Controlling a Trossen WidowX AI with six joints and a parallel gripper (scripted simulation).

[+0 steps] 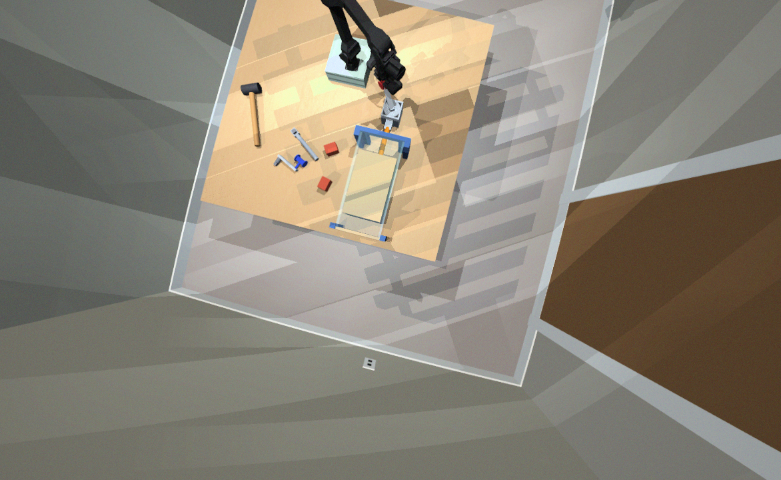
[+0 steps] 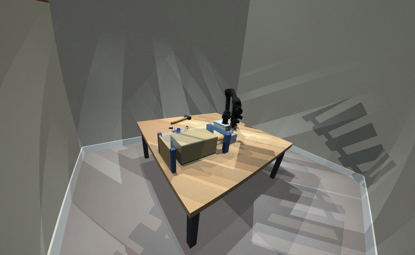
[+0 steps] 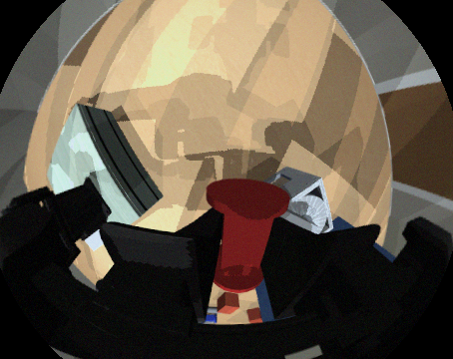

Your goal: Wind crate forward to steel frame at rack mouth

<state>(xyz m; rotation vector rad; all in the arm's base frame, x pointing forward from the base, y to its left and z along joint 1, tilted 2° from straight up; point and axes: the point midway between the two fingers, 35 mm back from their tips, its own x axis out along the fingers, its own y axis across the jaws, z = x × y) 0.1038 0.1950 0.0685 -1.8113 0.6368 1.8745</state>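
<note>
The winch handle lies 3 cm ahead of my gripper tip, 2 cm to the left of it and 1 cm below it. From my gripper tip the other things lie so: orange strap 16 cm ahead, 5 cm to the left, 5 cm below; then red knob 2 cm above; then grey winch 7 cm ahead, 4 cm to the left, 8 cm below.
</note>
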